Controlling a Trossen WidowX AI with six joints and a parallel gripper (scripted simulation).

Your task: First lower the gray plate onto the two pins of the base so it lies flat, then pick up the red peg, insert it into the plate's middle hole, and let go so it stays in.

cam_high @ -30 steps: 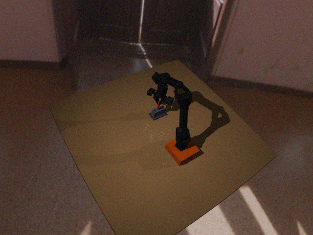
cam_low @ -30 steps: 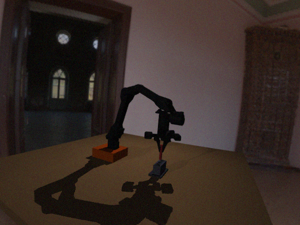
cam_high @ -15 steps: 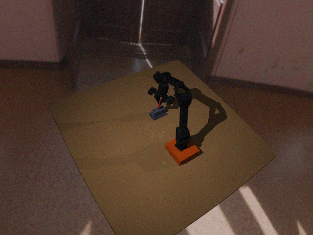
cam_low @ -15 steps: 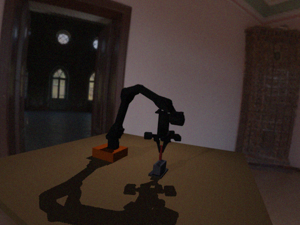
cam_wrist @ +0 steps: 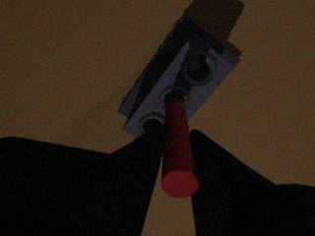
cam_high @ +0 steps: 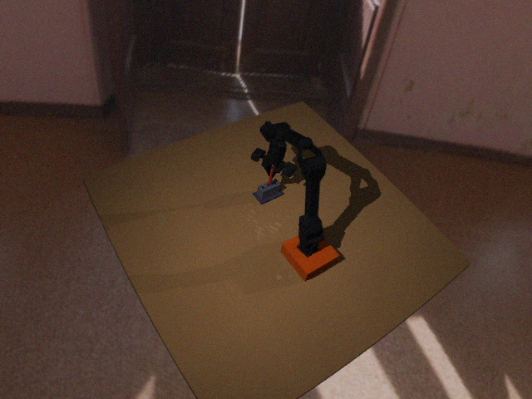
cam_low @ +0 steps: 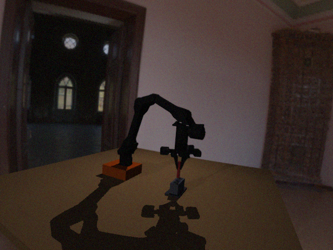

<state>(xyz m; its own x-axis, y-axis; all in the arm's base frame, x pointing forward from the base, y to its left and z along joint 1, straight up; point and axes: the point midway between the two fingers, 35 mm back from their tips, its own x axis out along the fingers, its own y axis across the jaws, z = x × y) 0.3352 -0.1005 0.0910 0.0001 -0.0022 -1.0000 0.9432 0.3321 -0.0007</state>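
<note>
Now: the red peg right at my gripper tip. Also, from my gripper tip: gray base (11 cm below); gray plate (7 cm below).
</note>
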